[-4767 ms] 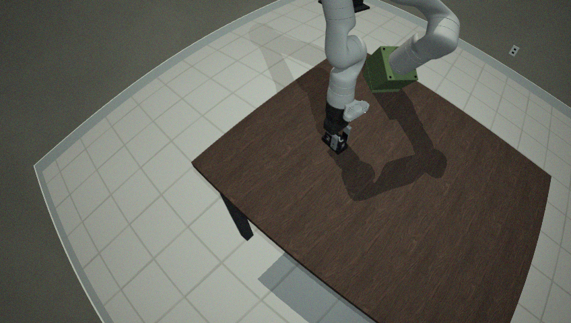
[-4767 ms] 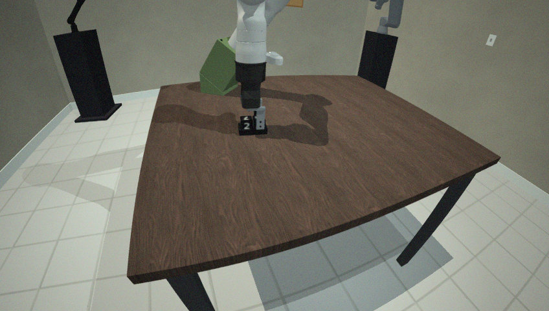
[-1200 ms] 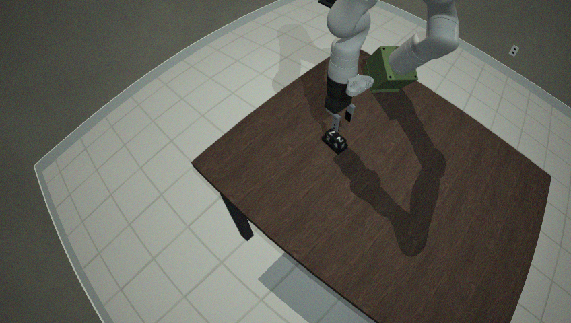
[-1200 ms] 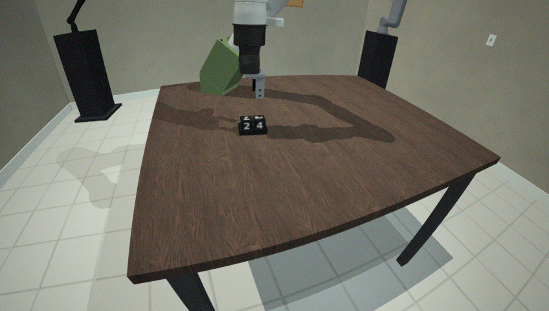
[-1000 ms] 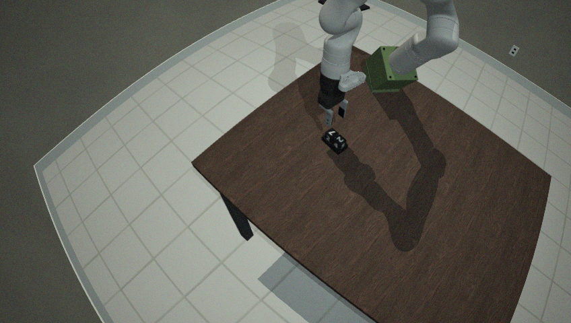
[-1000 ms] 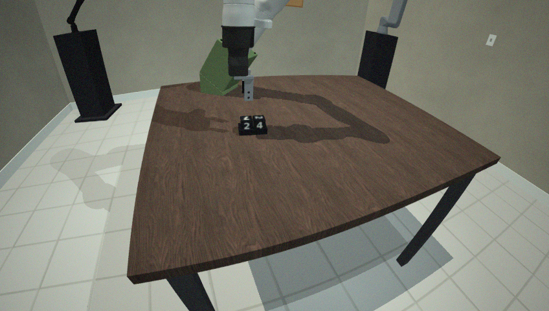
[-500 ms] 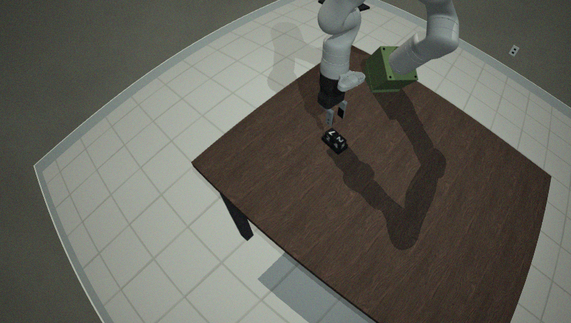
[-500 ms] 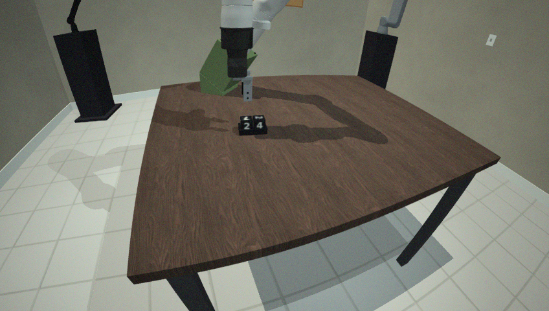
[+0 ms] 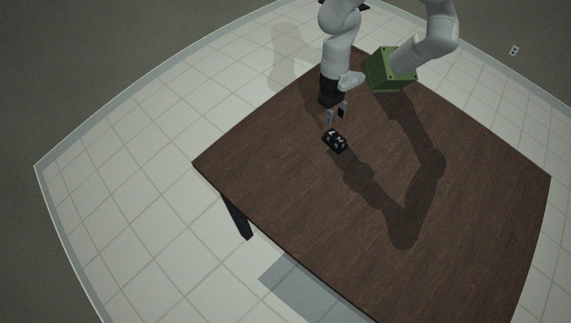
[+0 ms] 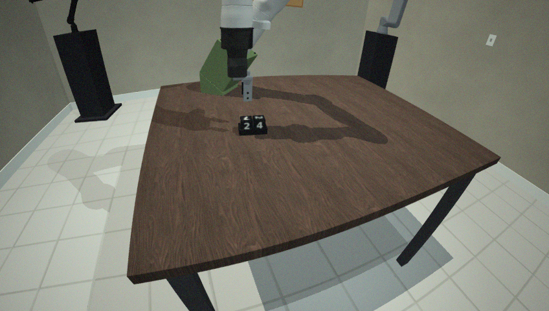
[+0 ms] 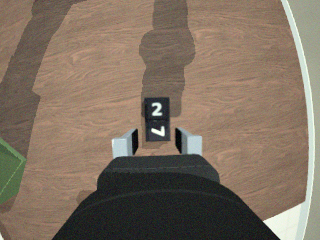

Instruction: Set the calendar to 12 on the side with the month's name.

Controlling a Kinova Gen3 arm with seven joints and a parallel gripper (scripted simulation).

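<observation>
Now: the black tray 2 cm to the left of my hand and 11 cm below it.
</observation>
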